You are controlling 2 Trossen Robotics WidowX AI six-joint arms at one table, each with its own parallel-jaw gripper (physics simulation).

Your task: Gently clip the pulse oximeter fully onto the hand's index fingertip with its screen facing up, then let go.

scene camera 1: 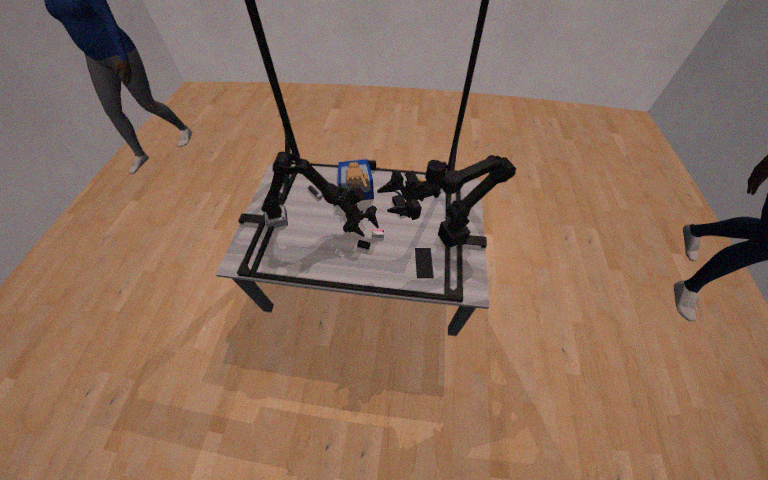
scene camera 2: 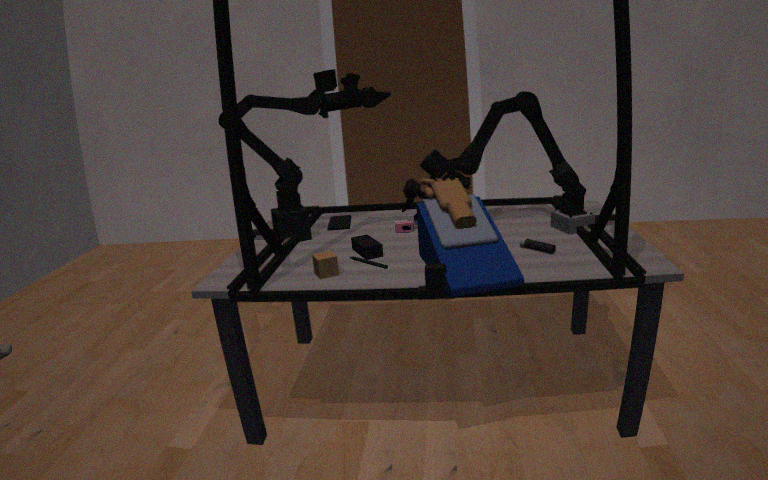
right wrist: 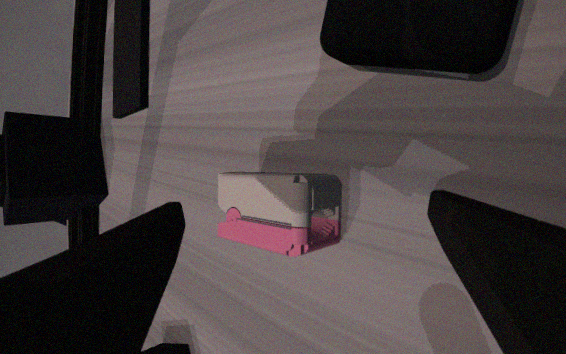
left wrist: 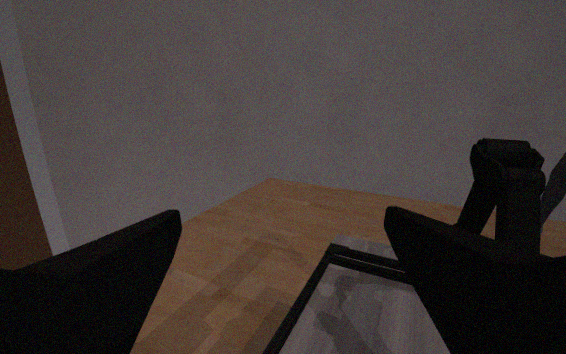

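Where they show: left gripper, fingertip midpoint: [scene camera 1: 382, 200] [scene camera 2: 384, 94] [left wrist: 284, 218]; right gripper, fingertip midpoint: [scene camera 1: 371, 232] [scene camera 2: 414, 220] [right wrist: 306, 208]; left arm's base, origin of the base link: [scene camera 1: 455, 227] [scene camera 2: 289, 209] [right wrist: 3, 171]; right arm's base, origin of the base link: [scene camera 1: 274, 213] [scene camera 2: 572, 212].
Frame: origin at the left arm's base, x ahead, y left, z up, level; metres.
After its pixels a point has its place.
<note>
The pink and white pulse oximeter [scene camera 1: 377, 233] @(x 0.325, y -0.141, z -0.064 m) [scene camera 2: 404, 226] @(x 0.313, y -0.164, z -0.075 m) [right wrist: 265, 205] @(x 0.329, y -0.151, z -0.064 m) rests on its side on the table, its dark screen facing scene camera 2. In the right wrist view its open end faces right. My right gripper [scene camera 1: 369, 229] @(x 0.349, y -0.158, z -0.062 m) [right wrist: 306, 208] @(x 0.349, y -0.158, z -0.062 m) is open and empty close above it, with the oximeter showing between the fingertips in its wrist view. The tan hand [scene camera 1: 355, 171] @(x 0.326, y -0.424, z 0.083 m) [scene camera 2: 453, 198] @(x 0.316, y -0.462, z 0.067 m) lies on a grey pad [scene camera 2: 467, 236] @(x 0.297, y -0.553, z -0.005 m) on a blue wedge [scene camera 2: 481, 268] @(x 0.279, y -0.639, z -0.054 m). Its fingertips are partly hidden by the right arm. My left gripper [scene camera 1: 385, 200] @(x 0.350, y 0.001, z 0.325 m) [scene camera 2: 389, 94] @(x 0.350, y 0.001, z 0.325 m) [left wrist: 284, 218] @(x 0.350, y 0.001, z 0.325 m) is open and empty, high above the table.
A black block [scene camera 1: 363, 244] @(x 0.406, y -0.108, z -0.064 m) [right wrist: 420, 40] @(x 0.405, y -0.128, z -0.063 m) lies close to the oximeter. A dark flat panel [scene camera 1: 424, 263] @(x 0.183, y 0.075, z -0.087 m) [scene camera 2: 339, 222] @(x 0.176, y 0.054, z -0.087 m), a black box [scene camera 2: 367, 246] @(x 0.132, y -0.321, z -0.060 m), a pen [scene camera 2: 369, 262] @(x 0.118, y -0.364, z -0.089 m), a wooden cube [scene camera 2: 325, 264] @(x -0.005, y -0.392, z -0.060 m) and a dark cylinder [scene camera 1: 314, 193] @(x 0.539, y -0.514, z -0.073 m) [scene camera 2: 538, 246] @(x 0.526, y -0.542, z -0.078 m) also lie on the table.
</note>
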